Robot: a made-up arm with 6 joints.
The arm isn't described. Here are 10 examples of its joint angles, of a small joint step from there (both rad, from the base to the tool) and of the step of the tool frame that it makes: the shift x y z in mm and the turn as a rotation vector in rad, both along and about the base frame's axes.
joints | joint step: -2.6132 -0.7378 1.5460 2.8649 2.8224 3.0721 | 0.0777 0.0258 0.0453 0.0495 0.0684 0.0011
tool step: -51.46 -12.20 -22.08 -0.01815 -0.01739 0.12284
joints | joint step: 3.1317 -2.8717 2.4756 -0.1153 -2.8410 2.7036 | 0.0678 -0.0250 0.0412 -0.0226 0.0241 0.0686
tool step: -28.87 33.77 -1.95 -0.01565 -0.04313 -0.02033
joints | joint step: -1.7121 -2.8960 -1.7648 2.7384 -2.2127 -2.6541 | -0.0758 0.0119 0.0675 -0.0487 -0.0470 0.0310
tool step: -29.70 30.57 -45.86 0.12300 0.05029 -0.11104
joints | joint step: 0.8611 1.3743 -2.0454 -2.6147 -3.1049 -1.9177 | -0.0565 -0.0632 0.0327 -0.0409 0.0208 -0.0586
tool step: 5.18 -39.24 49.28 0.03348 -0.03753 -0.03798
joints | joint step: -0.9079 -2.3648 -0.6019 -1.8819 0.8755 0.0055 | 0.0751 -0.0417 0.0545 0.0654 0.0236 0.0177
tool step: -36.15 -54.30 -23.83 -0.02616 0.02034 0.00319
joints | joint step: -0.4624 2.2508 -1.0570 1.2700 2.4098 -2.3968 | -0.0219 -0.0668 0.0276 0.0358 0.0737 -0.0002
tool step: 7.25 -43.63 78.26 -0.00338 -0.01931 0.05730
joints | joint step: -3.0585 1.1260 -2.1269 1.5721 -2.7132 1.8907 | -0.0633 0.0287 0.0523 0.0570 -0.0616 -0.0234
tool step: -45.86 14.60 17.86 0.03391 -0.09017 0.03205
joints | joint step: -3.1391 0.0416 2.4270 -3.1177 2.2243 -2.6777 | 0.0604 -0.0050 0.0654 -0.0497 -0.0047 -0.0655
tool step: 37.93 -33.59 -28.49 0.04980 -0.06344 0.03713
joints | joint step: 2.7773 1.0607 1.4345 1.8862 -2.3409 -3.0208 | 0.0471 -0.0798 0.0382 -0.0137 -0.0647 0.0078
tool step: -3.82 -64.67 88.21 0.06718 0.00494 0.02308
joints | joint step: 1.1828 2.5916 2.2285 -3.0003 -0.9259 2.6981 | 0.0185 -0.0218 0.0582 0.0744 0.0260 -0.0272
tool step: 7.31 19.96 37.72 -0.02844 -0.05259 0.00931
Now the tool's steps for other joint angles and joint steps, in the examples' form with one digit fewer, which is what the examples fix.
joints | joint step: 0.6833 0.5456 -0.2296 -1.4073 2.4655 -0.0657 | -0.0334 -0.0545 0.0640 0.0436 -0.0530 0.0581
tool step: -12.2 -44.1 26.5 -0.0109 -0.0559 -0.0199
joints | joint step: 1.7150 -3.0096 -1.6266 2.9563 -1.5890 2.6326 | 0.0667 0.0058 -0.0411 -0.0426 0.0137 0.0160
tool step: -35.4 -6.7 27.5 0.0589 -0.0336 0.0563
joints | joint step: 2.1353 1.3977 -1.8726 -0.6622 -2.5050 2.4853 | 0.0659 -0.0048 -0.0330 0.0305 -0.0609 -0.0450
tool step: -17.0 -38.8 -10.4 0.1103 0.0190 0.1176
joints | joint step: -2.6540 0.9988 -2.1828 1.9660 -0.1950 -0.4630 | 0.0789 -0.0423 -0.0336 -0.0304 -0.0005 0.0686
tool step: 41.7 22.3 -25.9 -0.0159 0.0927 0.0965
